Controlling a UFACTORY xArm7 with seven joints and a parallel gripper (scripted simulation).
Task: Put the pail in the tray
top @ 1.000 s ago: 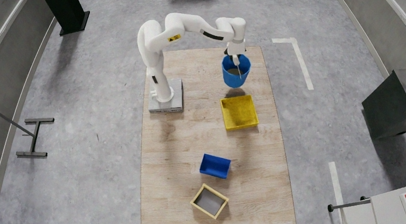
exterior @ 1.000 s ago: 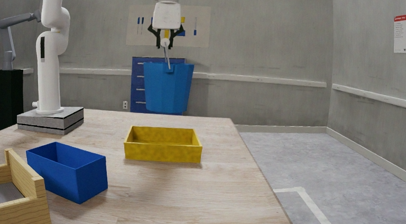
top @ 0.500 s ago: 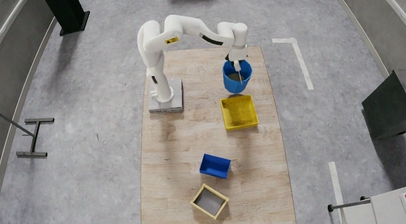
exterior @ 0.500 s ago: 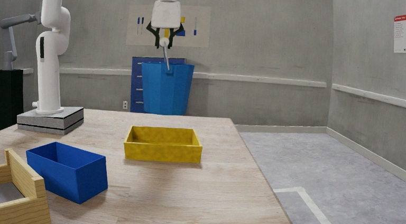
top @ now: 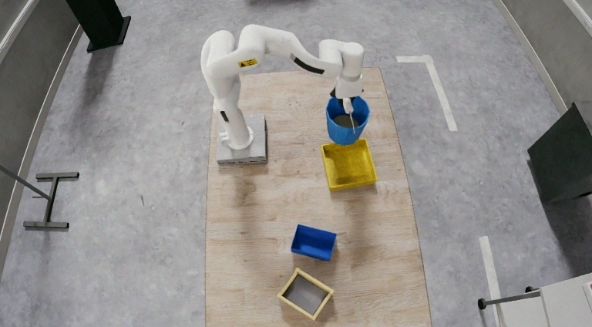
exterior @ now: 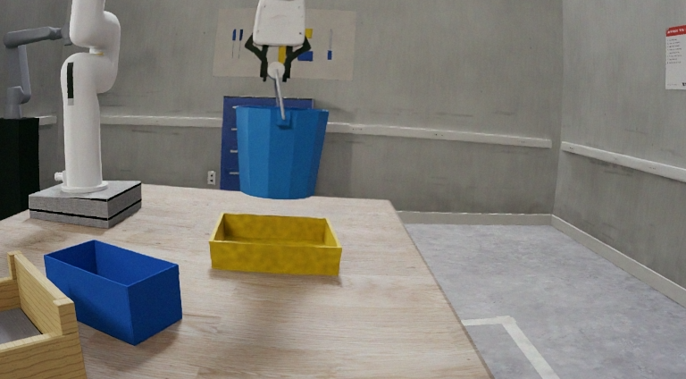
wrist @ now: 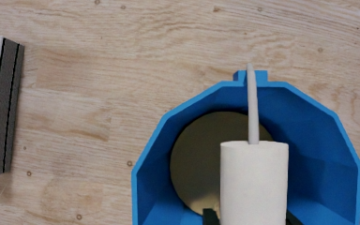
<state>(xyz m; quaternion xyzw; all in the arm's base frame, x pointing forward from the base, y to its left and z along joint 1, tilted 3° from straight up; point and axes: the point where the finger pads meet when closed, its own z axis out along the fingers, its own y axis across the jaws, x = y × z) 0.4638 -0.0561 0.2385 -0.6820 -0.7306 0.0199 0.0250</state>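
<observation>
My gripper is now 10 mm short of the blue pail and 90 mm above it. From my hand the other things lie so: white handle: 10 mm ahead, 30 mm below; then wooden box: 250 mm behind, 670 mm to the right, 270 mm below; then drip tray: 20 mm ahead, 130 mm to the right, 310 mm below.
</observation>
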